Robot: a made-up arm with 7 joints.
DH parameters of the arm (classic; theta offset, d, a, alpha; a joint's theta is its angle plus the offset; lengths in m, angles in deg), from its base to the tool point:
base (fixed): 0 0.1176 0 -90
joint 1: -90 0.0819 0.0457 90
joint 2: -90 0.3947 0.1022 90
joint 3: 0 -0.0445 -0.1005 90
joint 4: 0 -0.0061 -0.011 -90
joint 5: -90 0.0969 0.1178 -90
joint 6: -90 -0.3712 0.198 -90
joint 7: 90 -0.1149 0.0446 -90
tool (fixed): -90 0.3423 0 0
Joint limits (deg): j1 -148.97..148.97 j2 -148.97..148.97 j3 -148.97..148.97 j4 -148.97..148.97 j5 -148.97..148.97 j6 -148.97..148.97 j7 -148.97..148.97
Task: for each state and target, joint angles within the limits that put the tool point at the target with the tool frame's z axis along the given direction. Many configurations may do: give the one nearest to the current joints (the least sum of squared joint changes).
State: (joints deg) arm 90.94 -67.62 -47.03 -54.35 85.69 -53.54 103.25
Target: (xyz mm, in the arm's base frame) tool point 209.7 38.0 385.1 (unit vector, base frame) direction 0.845 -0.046 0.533
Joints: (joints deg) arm 128.80 -56.20 4.03 -71.22 91.96 -37.52 72.53
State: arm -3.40 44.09 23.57 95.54 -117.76 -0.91 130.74
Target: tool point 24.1 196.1 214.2 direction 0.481 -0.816 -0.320
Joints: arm 25.74 11.36 65.14 89.00 -75.40 3.66 101.19
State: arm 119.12 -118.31 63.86 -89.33 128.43 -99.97 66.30
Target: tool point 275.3 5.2 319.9 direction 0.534 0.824 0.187
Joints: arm 129.01 -92.60 28.34 -89.06 148.97 -110.34 87.71
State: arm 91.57 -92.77 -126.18 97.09 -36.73 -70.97 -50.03
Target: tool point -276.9 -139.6 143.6 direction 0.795 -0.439 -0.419
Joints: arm 81.58 -111.29 -127.40 125.23 -53.37 -47.21 -6.73
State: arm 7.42 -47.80 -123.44 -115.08 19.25 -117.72 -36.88
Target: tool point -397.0 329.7 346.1 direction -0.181 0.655 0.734
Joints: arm 45.27 -17.97 -126.62 -131.44 -1.00 -93.05 11.17
